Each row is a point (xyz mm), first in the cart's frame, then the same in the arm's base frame.
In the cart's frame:
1: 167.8 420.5 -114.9
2: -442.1 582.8 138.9
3: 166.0 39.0 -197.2
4: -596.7 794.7 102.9
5: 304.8 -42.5 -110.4
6: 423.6 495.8 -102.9
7: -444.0 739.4 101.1
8: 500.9 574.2 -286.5
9: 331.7 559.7 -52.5
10: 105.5 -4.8 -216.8
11: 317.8 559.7 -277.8
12: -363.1 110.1 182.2
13: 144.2 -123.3 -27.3
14: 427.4 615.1 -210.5
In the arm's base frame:
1: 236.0 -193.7 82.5
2: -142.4 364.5 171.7
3: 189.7 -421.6 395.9
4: -291.8 504.3 3.7
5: 353.3 -458.3 469.0
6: 458.5 -275.4 -40.3
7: -164.0 405.0 17.3
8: 425.4 -418.0 -196.6
9: 408.0 -164.9 -57.9
10: 128.1 -426.3 442.2
11: 275.5 -329.2 -137.7
12: -53.3 153.2 594.8
13: 262.2 -352.8 609.7
14: 404.2 -306.9 -188.3

